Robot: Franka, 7 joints.
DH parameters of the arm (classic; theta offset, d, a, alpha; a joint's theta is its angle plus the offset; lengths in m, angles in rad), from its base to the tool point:
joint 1: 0 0.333 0 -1.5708
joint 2: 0 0 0 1.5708
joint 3: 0 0.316 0.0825 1.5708
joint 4: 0 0 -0.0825 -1.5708
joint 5: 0 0.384 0 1.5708
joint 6: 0 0 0.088 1.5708
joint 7: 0 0.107 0 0
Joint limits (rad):
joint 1: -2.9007..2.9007
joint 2: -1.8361..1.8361
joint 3: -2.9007..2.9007
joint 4: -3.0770..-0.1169
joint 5: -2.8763..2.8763
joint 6: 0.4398..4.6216
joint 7: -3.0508..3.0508
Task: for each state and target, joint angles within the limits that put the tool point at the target. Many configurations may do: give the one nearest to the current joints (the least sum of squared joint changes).
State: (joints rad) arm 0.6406 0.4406 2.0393 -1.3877 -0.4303 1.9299 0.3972
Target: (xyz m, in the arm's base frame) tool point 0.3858 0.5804 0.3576
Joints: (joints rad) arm 0.1212 0.9956 1.2362 -1.4423 -0.5224 1.8453 0.3972
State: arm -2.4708 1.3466 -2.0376 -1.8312 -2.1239 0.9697 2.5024
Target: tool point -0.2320 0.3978 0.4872
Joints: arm -2.7663 1.3282 -1.5933 -2.4213 -2.0300 1.0439 2.5024
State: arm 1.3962 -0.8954 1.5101 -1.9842 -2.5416 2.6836 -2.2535
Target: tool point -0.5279 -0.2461 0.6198
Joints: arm 1.8204 -0.9940 1.2354 -1.8129 -2.5516 2.6757 -2.2535
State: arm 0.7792 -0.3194 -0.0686 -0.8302 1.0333 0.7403 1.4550
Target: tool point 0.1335 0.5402 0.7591
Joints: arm 1.0510 0.2885 0.0811 -0.9589 1.0675 1.0189 1.4550
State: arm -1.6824 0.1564 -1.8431 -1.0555 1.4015 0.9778 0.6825
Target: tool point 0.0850 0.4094 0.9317
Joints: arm -2.5186 -0.4567 -2.1250 -0.6275 1.5272 0.8948 0.6825
